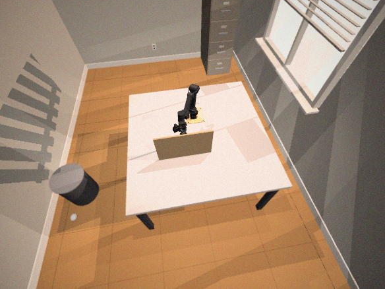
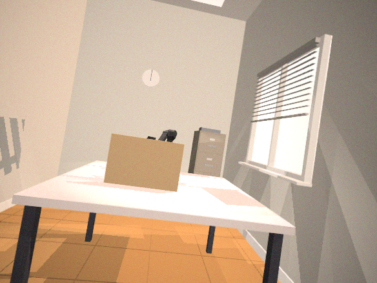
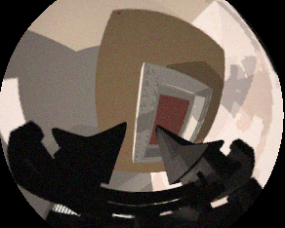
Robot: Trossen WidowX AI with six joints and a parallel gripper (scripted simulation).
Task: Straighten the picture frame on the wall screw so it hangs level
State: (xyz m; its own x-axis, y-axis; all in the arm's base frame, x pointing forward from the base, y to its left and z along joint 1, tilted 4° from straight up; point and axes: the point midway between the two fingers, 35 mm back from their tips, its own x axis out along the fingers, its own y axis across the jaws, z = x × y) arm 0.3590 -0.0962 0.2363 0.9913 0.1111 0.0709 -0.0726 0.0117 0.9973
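Now: the picture frame 50 mm below my gripper tip and 10 mm ahead of it. Round my gripper tip: wall board: 70 mm below, 20 mm ahead.
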